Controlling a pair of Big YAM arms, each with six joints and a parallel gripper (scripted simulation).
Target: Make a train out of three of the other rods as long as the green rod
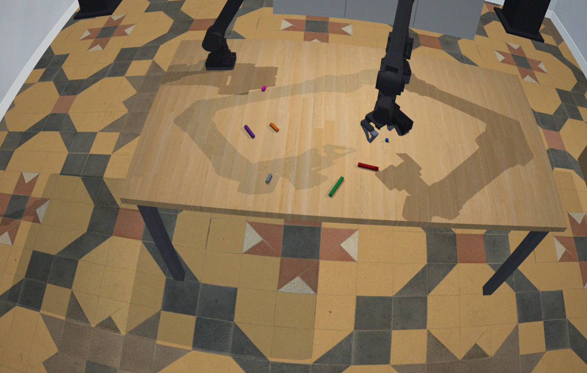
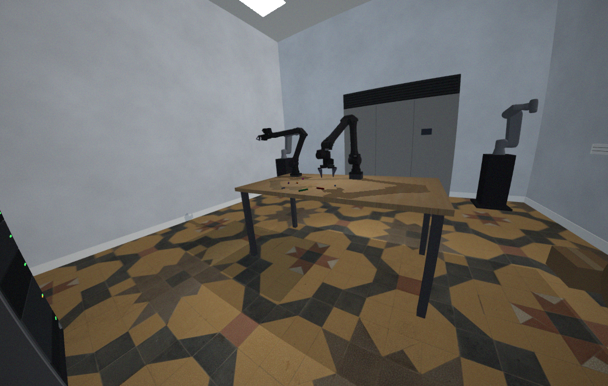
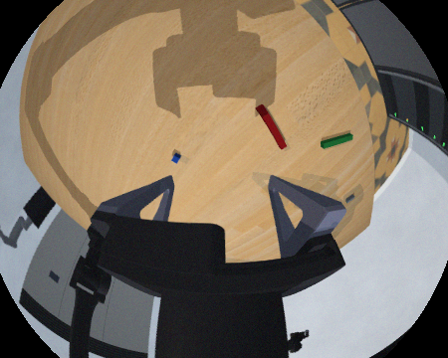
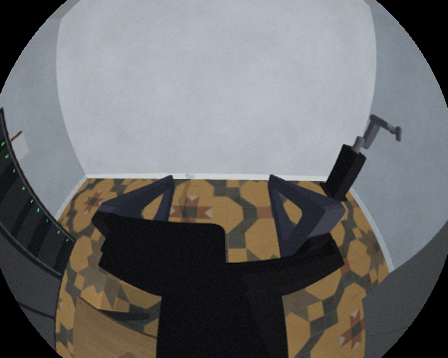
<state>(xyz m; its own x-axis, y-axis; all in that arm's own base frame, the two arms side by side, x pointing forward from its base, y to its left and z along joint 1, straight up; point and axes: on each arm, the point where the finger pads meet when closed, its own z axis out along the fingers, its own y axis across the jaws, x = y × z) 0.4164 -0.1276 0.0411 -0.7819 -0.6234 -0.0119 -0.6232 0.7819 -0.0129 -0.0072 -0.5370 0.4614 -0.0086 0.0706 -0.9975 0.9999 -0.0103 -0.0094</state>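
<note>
Right now my left hand is 8 cm above the blue rod, 5 cm past it and 4 cm to the right of it. Also, from my left hand: green rod: 16 cm ahead, 13 cm to the right, 8 cm below; grey rod: 34 cm to the right, 15 cm ahead, 8 cm below; red rod: 8 cm below, 7 cm ahead, 3 cm to the right.
</note>
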